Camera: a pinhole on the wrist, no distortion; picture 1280 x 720 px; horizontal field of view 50.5 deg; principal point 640.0 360.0 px. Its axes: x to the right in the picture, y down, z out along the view. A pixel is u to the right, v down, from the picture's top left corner.
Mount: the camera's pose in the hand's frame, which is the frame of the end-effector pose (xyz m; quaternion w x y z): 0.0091 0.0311 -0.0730 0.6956 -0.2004 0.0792 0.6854
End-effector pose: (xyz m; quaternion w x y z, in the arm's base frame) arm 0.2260 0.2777 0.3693 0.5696 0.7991 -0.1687 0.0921
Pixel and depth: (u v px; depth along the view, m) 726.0 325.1 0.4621
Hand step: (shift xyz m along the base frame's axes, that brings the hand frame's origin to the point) -0.1539 -0.3782 0.0778
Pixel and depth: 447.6 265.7 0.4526
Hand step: -0.1066 -0.3834 -0.0055
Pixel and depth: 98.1 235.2 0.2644
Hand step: -0.0376 -0.2075 -0.0437
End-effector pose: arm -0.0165 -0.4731 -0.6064 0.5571 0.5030 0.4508 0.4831
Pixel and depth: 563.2 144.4 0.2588
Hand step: 0.1631 -0.0123 0.1333
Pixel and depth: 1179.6 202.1 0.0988
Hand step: -0.0048 0.0085 0.1056
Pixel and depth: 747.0 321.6 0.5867
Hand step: 0.4048 -0.1156 0.3401
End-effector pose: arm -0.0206 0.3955 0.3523 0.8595 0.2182 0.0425 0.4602
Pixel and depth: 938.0 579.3 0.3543
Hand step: -0.1858 -0.0376 0.2740
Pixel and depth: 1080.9 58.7 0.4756
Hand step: -0.1670 0.1009 0.4401
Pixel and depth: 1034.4 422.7 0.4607
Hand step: -0.2241 -0.0031 0.3885
